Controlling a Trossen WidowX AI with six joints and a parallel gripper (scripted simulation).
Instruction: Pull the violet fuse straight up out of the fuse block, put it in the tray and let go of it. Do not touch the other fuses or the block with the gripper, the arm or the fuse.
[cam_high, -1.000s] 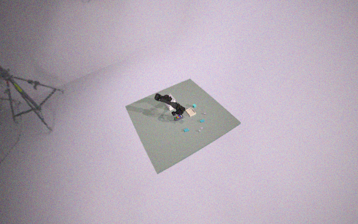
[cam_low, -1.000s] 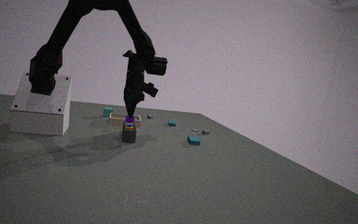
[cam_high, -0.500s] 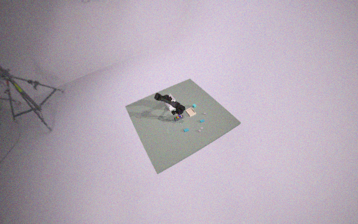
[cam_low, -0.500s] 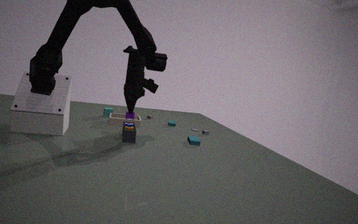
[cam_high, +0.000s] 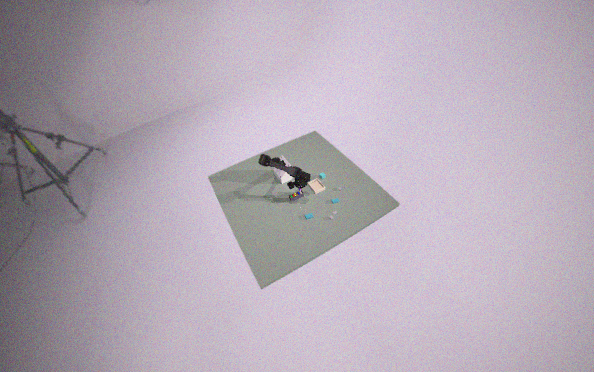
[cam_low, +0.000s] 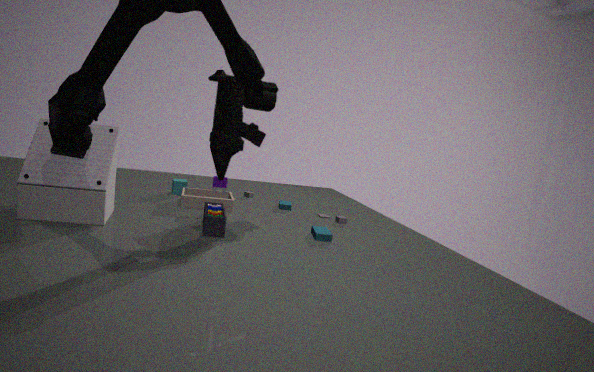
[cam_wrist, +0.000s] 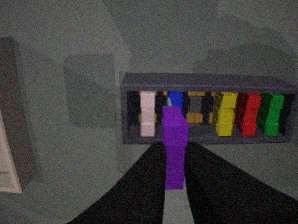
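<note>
The beige tray lies 17 cm to the left of my gripper tip, 10 cm below it and 2 cm behind it. The rest, counted from my gripper tip: white fuse 7 cm below, 1 cm to the left, 1 cm behind; then blue fuse 7 cm below, 1 cm to the right, 1 cm behind; then violet fuse 1 cm below.
</note>
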